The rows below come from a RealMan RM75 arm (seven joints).
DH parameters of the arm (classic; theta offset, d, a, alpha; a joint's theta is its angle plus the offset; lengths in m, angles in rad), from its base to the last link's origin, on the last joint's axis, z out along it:
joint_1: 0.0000 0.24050 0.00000 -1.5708
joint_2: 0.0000 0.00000 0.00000 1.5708
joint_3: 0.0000 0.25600 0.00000 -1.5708
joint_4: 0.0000 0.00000 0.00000 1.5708
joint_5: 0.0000 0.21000 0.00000 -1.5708
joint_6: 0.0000 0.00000 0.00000 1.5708
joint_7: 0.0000 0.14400 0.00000 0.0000
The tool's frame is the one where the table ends.
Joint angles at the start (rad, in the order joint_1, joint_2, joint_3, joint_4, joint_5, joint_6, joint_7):
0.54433 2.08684 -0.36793 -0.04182 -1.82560 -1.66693 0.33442
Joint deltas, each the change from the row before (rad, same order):
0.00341 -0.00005 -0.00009 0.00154 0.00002 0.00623 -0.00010
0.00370 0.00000 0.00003 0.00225 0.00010 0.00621 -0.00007
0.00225 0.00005 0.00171 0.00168 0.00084 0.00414 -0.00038
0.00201 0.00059 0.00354 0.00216 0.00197 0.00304 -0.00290
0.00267 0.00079 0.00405 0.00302 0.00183 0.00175 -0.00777
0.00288 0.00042 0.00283 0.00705 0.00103 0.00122 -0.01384
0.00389 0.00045 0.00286 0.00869 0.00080 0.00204 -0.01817
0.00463 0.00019 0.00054 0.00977 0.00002 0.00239 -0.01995
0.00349 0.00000 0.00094 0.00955 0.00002 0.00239 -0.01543
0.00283 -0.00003 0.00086 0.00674 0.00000 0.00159 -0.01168
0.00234 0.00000 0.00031 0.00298 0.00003 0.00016 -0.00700
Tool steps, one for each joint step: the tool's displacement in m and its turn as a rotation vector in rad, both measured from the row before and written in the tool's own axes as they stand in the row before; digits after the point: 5 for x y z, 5 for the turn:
0.00049 -0.00046 0.00120 -0.00045 0.00375 -0.00024
0.00046 -0.00037 0.00134 -0.00049 0.00331 0.00035
0.00023 -0.00050 0.00084 0.00216 0.00150 0.00003
0.00002 -0.00052 0.00091 0.00470 -0.00075 -0.00168
-0.00021 -0.00034 0.00123 0.00414 -0.00274 -0.00587
-0.00012 0.00058 0.00142 0.00191 -0.00355 -0.00828
-0.00008 0.00078 0.00186 0.00127 -0.00366 -0.01144
0.00000 0.00122 0.00210 -0.00209 -0.00299 -0.01250
0.00008 0.00121 0.00165 -0.00088 -0.00231 -0.00785
-0.00002 0.00078 0.00128 -0.00073 -0.00196 -0.00653
-0.00021 0.00024 0.00093 -0.00124 -0.00200 -0.00520

